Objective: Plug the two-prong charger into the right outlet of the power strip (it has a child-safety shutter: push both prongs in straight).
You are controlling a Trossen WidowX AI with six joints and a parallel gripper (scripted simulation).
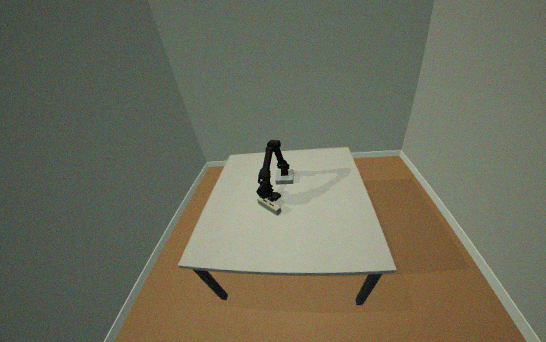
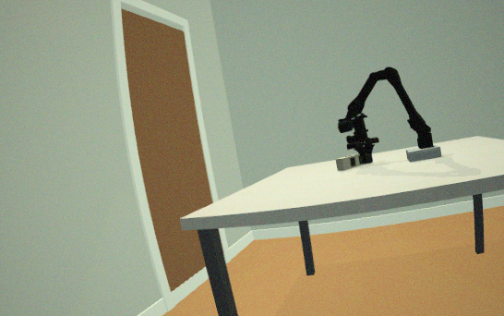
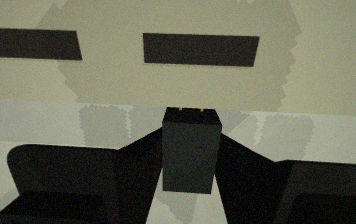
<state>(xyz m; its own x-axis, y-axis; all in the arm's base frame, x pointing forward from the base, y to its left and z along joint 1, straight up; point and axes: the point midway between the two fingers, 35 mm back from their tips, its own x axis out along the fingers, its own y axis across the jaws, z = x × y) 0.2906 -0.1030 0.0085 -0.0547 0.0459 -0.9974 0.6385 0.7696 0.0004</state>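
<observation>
Right now the two-prong charger is 1 cm ahead of my gripper tip, 1 cm to the right of it and 1 cm above it.
</observation>
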